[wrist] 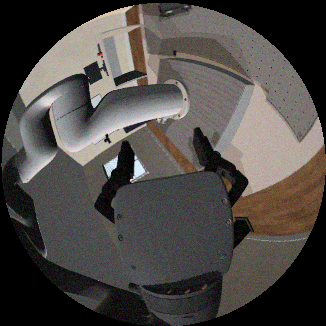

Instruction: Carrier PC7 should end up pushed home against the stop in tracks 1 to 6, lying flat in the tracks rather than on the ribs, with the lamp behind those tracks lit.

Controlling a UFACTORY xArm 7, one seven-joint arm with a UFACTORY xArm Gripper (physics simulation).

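Where they show: gripper, fingertip midpoint: (161,140); arm's base, origin of the base link: (173,98).
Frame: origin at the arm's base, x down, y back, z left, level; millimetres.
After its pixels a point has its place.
Observation:
In the wrist view, my gripper (161,140) {x -136, y -69, z -144 mm} is open, its two black fingers spread wide and nothing seen between the tips. Beyond the fingertips is a grey surface with fine parallel lines (212,95) {x 15, y -75, z -105 mm}, bordered by a light grey edge. I cannot tell whether these lines are tracks 1 to 6. A pale, bright rectangular piece (139,170) lies partly behind the left finger. No label is readable, so I cannot tell which thing is carrier PC7. I cannot make out a lit lamp or the stop.
The white robot arm (135,106) {x -127, y -54, z -38 mm} crosses the left side, its round flange near the lined surface. A perforated grey panel (280,82) stands at upper right. A white-framed box (111,55), a dark square (93,72) and small red and black parts are at upper left. A wooden strip (172,147) runs beneath the fingers.

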